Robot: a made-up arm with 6 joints.
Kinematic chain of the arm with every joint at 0, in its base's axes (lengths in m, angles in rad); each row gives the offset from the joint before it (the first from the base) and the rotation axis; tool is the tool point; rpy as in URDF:
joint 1: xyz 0 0 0.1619 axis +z
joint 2: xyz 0 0 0 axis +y
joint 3: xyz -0.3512 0 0.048 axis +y
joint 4: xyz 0.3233 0 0.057 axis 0.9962 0 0.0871
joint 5: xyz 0 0 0 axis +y
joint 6: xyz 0.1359 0 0.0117 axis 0.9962 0 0.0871
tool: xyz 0 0 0 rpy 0 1.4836 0
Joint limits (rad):
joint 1: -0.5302..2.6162
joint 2: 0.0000..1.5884
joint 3: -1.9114..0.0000
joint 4: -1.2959..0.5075
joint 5: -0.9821..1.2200
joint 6: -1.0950..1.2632
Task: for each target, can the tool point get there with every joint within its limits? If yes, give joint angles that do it. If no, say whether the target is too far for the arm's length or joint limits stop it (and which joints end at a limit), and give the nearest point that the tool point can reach.
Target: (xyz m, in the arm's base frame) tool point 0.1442 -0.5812 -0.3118
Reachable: no: joint limits stop it (at a limit: joint 1, joint 2, joint 4) | nearest point 0.1603 -0.1833 0.1120 | short by 0.582 m
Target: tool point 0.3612 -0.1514 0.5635
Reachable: yes | joints -0.1524 1.3707 -1.4799 -1.0044 0.9671 -0.6506
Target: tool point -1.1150 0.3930 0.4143
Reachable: no: too far | nearest point -0.6107 0.2153 0.5176 | short by 0.545 m
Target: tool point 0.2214 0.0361 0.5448
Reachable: yes | joints -0.0344 0.7931 -0.6896 -0.5141 -0.7105 -0.5851
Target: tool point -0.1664 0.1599 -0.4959
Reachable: no: joint limits stop it (at a limit: joint 2) | nearest point -0.0969 0.0931 0.0545 | short by 0.559 m
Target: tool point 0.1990 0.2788 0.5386
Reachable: yes | joints 0.9235 1.1037 -1.1118 0.2945 0.2373 0.3055
